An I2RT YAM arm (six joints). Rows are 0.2 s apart.
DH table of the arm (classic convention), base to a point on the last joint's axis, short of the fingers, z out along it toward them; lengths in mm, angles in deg. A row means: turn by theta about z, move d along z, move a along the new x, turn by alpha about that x. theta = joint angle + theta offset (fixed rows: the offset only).
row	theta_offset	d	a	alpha
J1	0	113.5	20	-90
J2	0	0	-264	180
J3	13.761	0	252.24	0
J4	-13.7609	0	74	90
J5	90	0	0	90
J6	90	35.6	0	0
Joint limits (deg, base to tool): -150..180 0..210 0..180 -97..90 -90..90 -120..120
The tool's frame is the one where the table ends.
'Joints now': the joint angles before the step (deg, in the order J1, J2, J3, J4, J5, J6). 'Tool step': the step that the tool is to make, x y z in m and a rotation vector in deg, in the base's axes. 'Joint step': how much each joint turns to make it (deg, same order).
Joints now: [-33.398, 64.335, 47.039, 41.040, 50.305, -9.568]
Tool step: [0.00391, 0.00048, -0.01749, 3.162, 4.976, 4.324]
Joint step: [0.218, -0.663, -1.790, -6.261, -3.886, 1.993]
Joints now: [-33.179, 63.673, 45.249, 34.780, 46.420, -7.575]
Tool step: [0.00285, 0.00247, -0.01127, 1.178, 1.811, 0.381]
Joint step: [0.879, 0.183, -1.693, -0.157, 0.484, -0.176]
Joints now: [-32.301, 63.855, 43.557, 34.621, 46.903, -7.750]
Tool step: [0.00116, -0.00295, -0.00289, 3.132, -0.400, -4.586]
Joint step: [0.046, 0.833, 1.206, -3.793, 5.146, 2.740]
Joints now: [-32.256, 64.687, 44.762, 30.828, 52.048, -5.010]
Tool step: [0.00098, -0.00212, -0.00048, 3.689, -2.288, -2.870]
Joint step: [0.001, 0.406, 2.173, -7.111, 3.468, 6.577]
